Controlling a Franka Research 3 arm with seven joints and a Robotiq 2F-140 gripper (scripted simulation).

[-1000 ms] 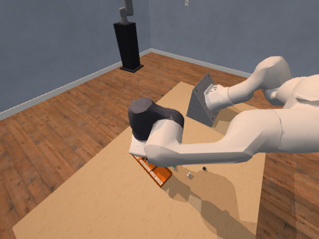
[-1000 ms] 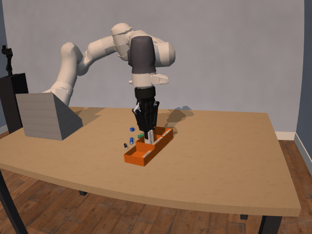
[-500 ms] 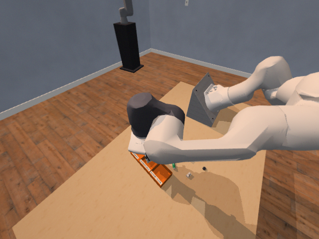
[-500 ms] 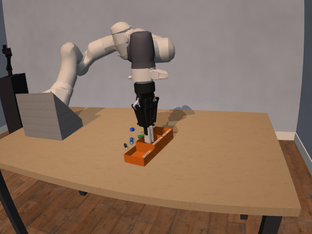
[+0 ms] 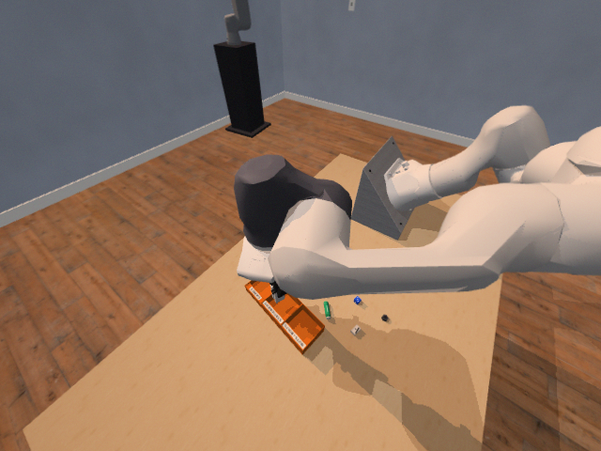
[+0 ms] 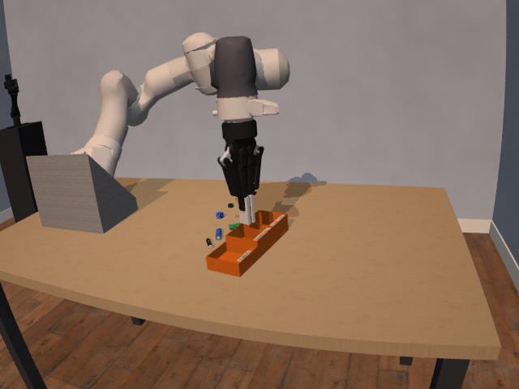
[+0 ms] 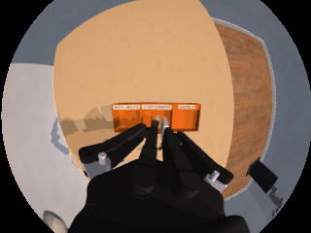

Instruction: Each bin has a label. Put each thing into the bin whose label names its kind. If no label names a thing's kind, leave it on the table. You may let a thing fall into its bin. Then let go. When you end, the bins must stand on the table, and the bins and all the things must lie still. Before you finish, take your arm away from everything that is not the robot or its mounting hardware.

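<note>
My hand is 19 cm to the right of the blue cube, 13 cm past it and 10 cm above it. Round my hand: black cylinder: 11 cm behind, 10 cm below, 2 cm to the left; green battery: 13 cm to the left, 10 cm below, 6 cm behind; blue cylinder: 10 cm below, 10 cm behind, 7 cm to the left.
</note>
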